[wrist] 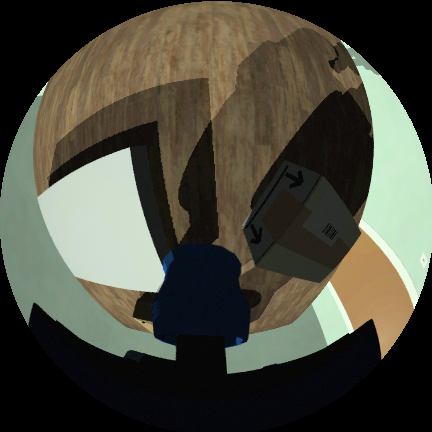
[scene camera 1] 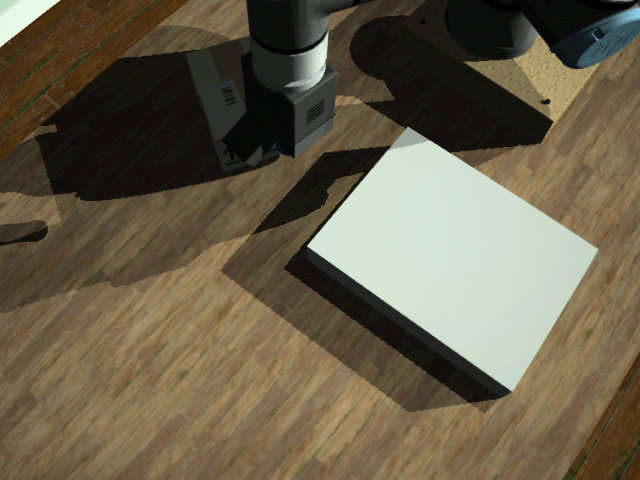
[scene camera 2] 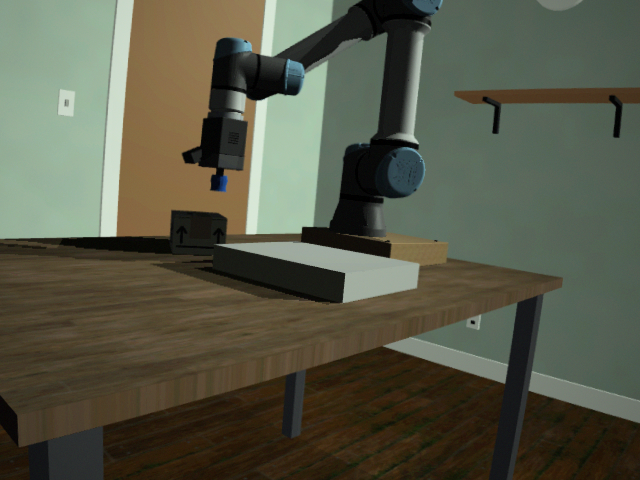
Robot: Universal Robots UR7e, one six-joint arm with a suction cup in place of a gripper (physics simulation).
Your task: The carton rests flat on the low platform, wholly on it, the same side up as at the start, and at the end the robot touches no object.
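Places are measured from the arm's base along level axes (x left, y back, z up), in millimetres.
Where they show: hand, tool point: [wrist: 201,272] [scene camera 2: 218,190]; arm's base, link origin: [scene camera 1: 490,23] [scene camera 2: 357,232].
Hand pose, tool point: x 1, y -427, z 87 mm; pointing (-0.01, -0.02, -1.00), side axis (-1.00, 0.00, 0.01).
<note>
Things, the pixels of their top centre, and the offset from my tool point. Level surfaces: height alone.
- carton, top centre: [wrist: 324,247] [scene camera 1: 239,83] [scene camera 2: 197,213] dx -159, dy +40, dz -63 mm
- low white platform, top centre: [scene camera 1: 457,247] [scene camera 2: 316,254] [wrist: 81,242] dx +220, dy +97, dz -102 mm
- table, surface height: dz -150 mm
The carton [scene camera 1: 205,98] [scene camera 2: 199,232] [wrist: 300,225] stands on the table, apart from the platform, in deep shadow. Its side arrows point up in scene camera 2; a barcode label shows on its top. My gripper's blue suction cup [scene camera 1: 282,149] [scene camera 2: 218,183] [wrist: 202,295] is off and open, pointing down. In scene camera 2 a gap shows between the cup and the carton's top, and the cup appears toward the carton's right side. In scene camera 1 the gripper body hides part of the carton. The low white platform [scene camera 1: 449,258] [scene camera 2: 315,258] [wrist: 100,225] bears nothing.
The robot's base stands on a wooden block [scene camera 1: 560,72] [scene camera 2: 417,251] behind the platform. The table [scene camera 1: 155,372] [scene camera 2: 155,320] [wrist: 215,45] carries all of these. A wall shelf [scene camera 2: 547,96] is at the right in scene camera 2. Dark arm shadows cross the table around the carton.
</note>
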